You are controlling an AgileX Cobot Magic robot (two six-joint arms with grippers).
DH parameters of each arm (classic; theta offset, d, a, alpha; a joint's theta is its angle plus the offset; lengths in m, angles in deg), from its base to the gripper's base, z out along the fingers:
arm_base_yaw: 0 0.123 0 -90
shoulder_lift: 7.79 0 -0.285 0
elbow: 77.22 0 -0.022 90
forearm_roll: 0 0.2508 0 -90
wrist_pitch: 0 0 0.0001 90
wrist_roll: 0 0.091 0 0
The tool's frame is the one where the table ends.
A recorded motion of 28 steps. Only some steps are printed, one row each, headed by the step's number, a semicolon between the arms.
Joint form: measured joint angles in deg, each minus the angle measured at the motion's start. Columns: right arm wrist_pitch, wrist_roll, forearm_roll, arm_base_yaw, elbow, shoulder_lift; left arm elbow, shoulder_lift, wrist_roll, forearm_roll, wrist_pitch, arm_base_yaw.
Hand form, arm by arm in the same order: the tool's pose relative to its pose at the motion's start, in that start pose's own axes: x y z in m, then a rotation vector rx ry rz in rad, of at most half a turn. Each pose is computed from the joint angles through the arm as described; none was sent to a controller.
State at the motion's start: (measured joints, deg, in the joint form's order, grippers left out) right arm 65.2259 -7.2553 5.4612 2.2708 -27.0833 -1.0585; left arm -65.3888 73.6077 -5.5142 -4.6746 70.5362 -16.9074
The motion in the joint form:
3: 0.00 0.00 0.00 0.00 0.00 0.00; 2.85 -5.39 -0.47 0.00 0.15 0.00
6: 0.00 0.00 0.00 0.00 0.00 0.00; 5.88 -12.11 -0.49 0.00 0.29 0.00
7: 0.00 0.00 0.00 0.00 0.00 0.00; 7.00 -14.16 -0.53 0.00 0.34 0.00
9: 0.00 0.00 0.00 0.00 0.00 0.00; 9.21 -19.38 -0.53 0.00 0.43 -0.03
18: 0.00 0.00 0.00 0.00 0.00 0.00; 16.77 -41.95 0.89 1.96 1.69 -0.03
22: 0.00 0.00 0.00 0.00 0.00 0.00; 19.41 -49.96 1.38 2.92 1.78 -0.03
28: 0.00 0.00 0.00 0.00 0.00 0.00; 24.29 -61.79 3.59 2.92 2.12 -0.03
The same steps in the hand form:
3: 0.0000 0.0000 0.0000 0.0000 0.0000 0.0000; 0.0203 0.0015 -0.0132 0.0054 -0.0412 -0.0048
6: 0.0000 0.0000 0.0000 0.0000 0.0000 0.0000; 0.0452 0.0034 -0.0289 0.0133 -0.1025 -0.0002
7: 0.0000 0.0000 0.0000 0.0000 0.0000 0.0000; 0.0534 0.0041 -0.0322 0.0153 -0.1177 0.0004
9: 0.0000 0.0000 0.0000 0.0000 0.0000 0.0000; 0.0731 0.0057 -0.0418 0.0220 -0.1680 0.0049
18: 0.0000 0.0000 0.0000 0.0000 0.0000 0.0000; 0.1578 0.0170 -0.0701 0.0137 -0.4095 0.0533
22: 0.0000 0.0000 0.0000 0.0000 0.0000 0.0000; 0.1866 0.0219 -0.0721 0.0050 -0.5027 0.0682
28: 0.0000 0.0000 0.0000 0.0000 0.0000 0.0000; 0.2267 0.0276 -0.0627 0.0054 -0.6177 0.1113

